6 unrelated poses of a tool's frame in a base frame.
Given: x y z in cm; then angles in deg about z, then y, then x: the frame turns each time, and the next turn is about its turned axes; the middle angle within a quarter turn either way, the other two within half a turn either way.
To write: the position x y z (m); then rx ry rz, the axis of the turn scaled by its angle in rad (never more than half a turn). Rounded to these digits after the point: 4 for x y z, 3 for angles.
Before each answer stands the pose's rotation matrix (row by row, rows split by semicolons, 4 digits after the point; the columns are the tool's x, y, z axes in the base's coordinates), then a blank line. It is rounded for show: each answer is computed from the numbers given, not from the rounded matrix.
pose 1, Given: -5.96 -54.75 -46.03 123.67 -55.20 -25.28
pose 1, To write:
-0.3164 -0.9470 0.0562; 0.4750 -0.2095 -0.8547; 0.8211 -0.2437 0.5161

-0.0596 -0.5475 -0.4603 0.743 -0.930 1.730
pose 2, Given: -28.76 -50.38 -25.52 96.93 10.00 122.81
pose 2, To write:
-0.1188 0.5203 0.8457; 0.9776 0.2103 0.0080; -0.1736 0.8277 -0.5336

-0.2876 -0.5038 -0.2552 1.406 1.748 0.784
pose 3, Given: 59.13 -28.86 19.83 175.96 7.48 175.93
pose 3, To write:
-0.9890 0.0611 0.1345; 0.0699 0.9957 0.0617; -0.1302 0.0704 -0.9890

0.5913 -0.2886 0.1983 0.099 3.005 0.100
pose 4, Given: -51.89 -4.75 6.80 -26.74 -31.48 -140.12
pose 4, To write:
0.7616 -0.0463 0.6464; -0.3837 -0.8360 0.3923; 0.5222 -0.5468 -0.6544

-0.5189 -0.0475 0.0680 -2.442 0.323 -0.877
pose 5, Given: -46.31 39.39 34.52 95.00 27.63 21.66
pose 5, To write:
-0.0772 -0.9408 0.3301; 0.8826 0.0895 0.4615; -0.4638 0.3270 0.8234

-0.4631 0.3939 0.3452 -0.112 0.658 1.512
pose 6, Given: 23.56 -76.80 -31.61 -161.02 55.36 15.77
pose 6, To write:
-0.5375 0.1016 -0.8371; -0.1849 -0.9828 -0.0005; -0.8227 0.1545 0.5470

0.2356 -0.7680 -0.3161 1.416 -0.131 -2.616
